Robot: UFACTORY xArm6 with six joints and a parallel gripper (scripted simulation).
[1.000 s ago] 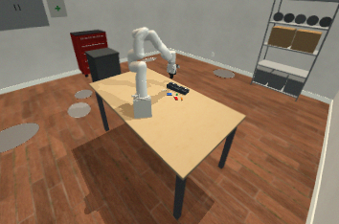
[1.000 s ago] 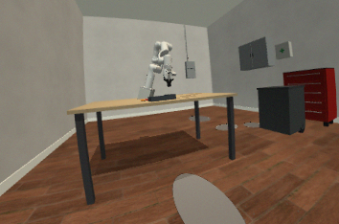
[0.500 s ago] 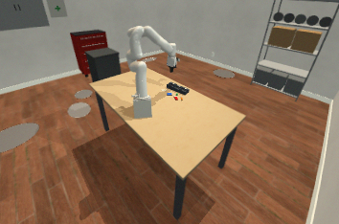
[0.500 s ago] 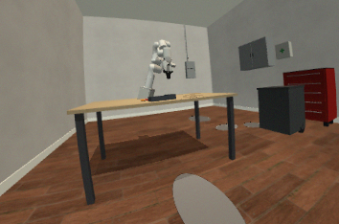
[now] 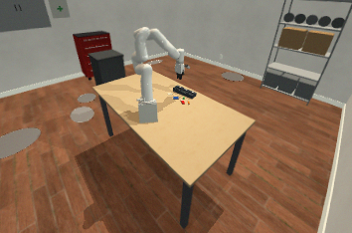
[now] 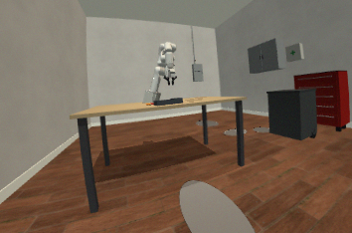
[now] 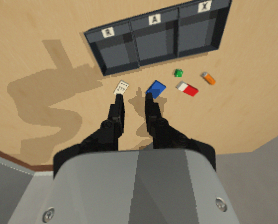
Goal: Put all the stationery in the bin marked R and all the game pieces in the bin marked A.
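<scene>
The green die lies 18 cm below my hand, 12 cm to the right of it and 5 cm behind it. Round my hand: red horseshoe magnet (18 cm below, 15 cm to the right, 10 cm behind); then white piece (19 cm below, 9 cm behind, 4 cm to the left); then blue block (19 cm below, 10 cm behind, 6 cm to the right).
</scene>
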